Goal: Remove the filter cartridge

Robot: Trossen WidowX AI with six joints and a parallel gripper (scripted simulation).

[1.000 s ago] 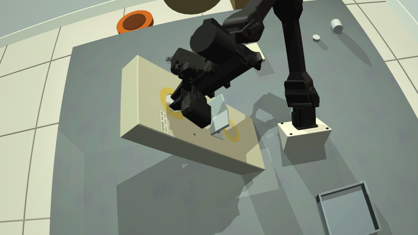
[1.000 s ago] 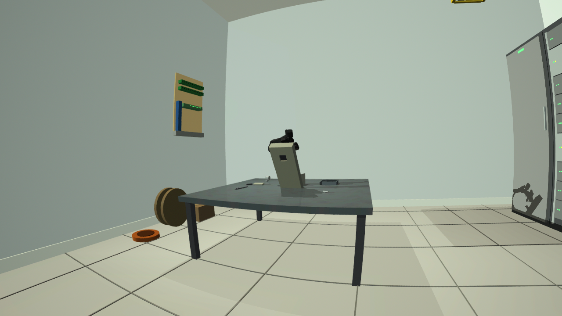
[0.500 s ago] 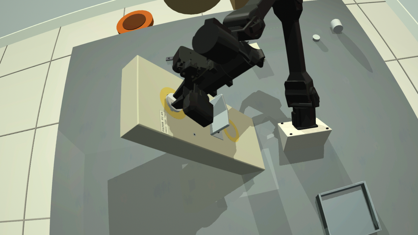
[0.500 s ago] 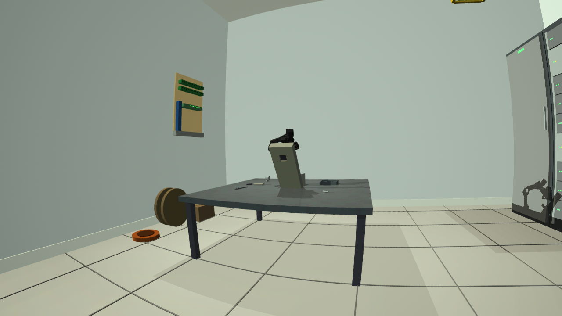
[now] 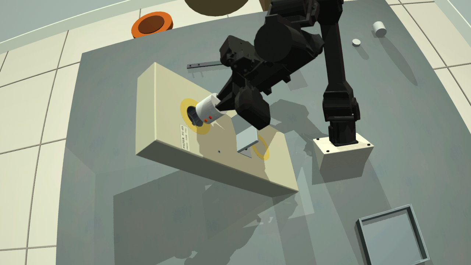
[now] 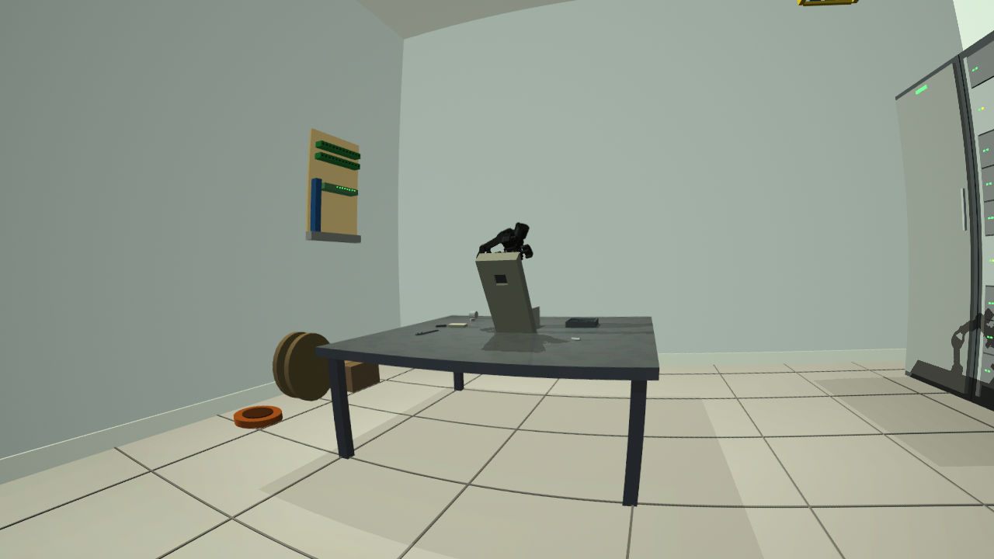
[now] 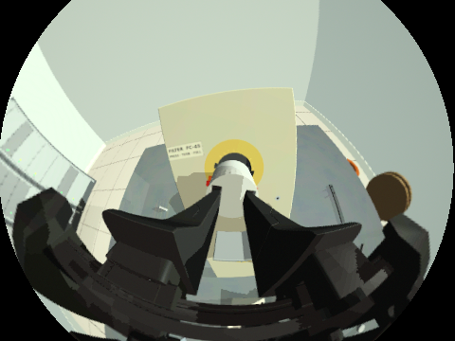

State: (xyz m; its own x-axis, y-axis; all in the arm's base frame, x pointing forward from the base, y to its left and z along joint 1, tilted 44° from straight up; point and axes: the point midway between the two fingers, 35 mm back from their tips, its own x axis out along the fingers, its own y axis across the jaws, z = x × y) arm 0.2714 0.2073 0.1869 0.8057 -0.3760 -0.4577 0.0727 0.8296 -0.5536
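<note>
My gripper tip is 13 cm above the grey shelf, 4 cm past it and 1 cm to the left of it. From my gripper tip the other things lie so: grey tray 37 cm behind, 30 cm below, 26 cm to the left; round filter cartridge 1 cm below, 1 cm ahead.
</note>
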